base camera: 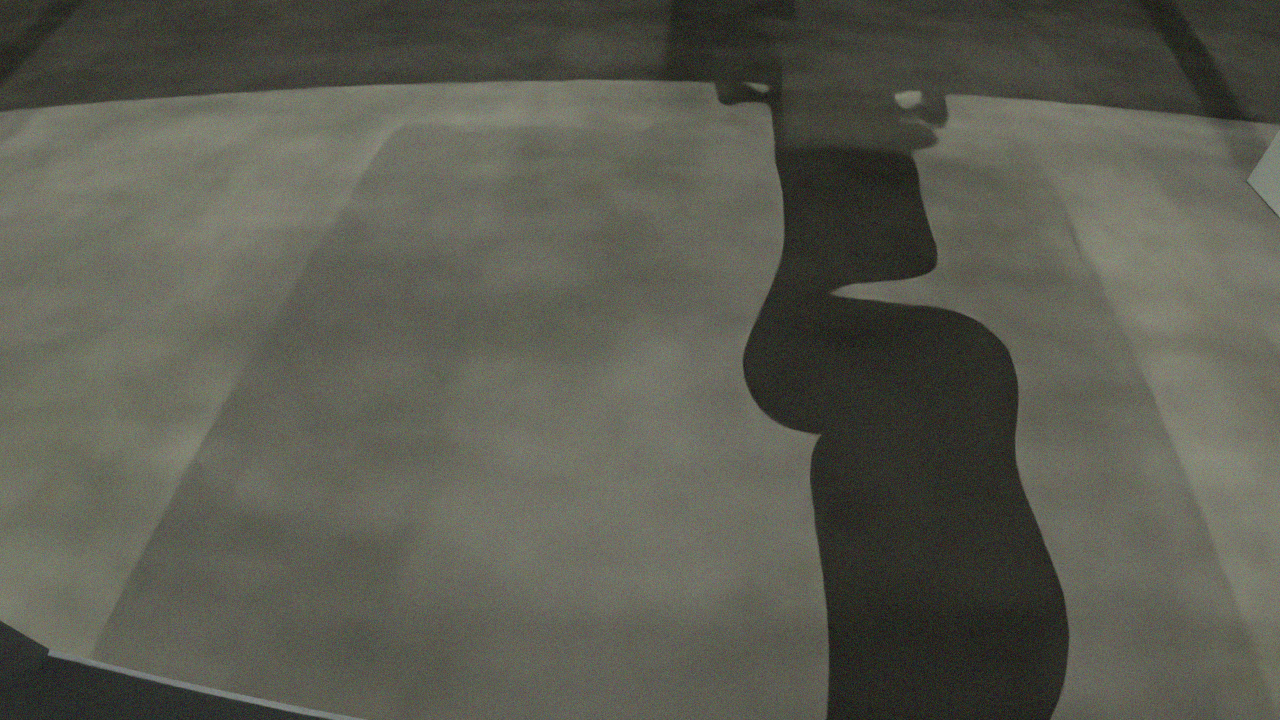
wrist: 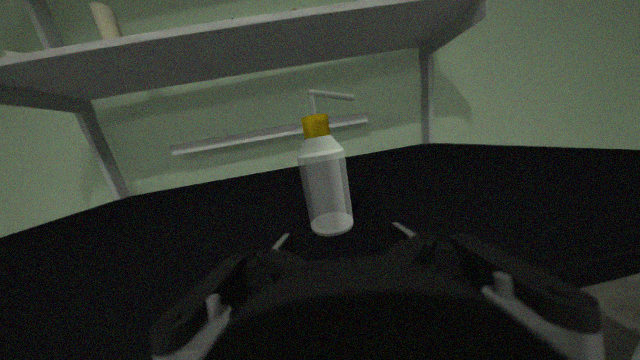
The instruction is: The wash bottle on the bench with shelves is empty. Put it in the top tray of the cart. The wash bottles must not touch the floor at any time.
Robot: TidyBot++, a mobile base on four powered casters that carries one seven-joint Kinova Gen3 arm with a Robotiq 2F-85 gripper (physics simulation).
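Places are measured from the arm's base along level axes (x ahead, y right, z down), in metres.
Where they show: gripper, fingertip midpoint: (wrist: 341, 238).
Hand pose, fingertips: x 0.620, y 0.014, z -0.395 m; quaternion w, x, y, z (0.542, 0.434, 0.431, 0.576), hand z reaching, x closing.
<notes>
After its pixels a point has its place.
A clear wash bottle (wrist: 325, 185) @[y 0.007, x 0.671, z -0.432 m] with a yellow cap and a bent thin spout stands upright on the black bench top (wrist: 200, 215) @[y -0.274, x 0.821, z -0.366 m] in the middle of the wrist view. My gripper (wrist: 341, 238) @[y 0.014, x 0.620, z -0.395 m] is wide open in the wrist view, its two fingertips to the left and right of the bottle's base line. The bottle stands ahead of the fingertips, and nothing shows held between them. The cart and its top tray do not show in either view. The bottle does not show in the base camera view.
A grey shelf (wrist: 250, 47) spans above and behind the bottle, on side posts. A pale rail (wrist: 230, 140) @[y -0.392, x 1.263, z -0.538 m] runs along the green wall behind. A beige cylinder (wrist: 106, 21) @[y -0.600, x 1.113, z -0.951 m] stands on the shelf at left. In the base camera view, the arm's dark shadow lies across the floor (base camera: 537, 402) @[y -0.100, x 0.367, z 0.396 m].
</notes>
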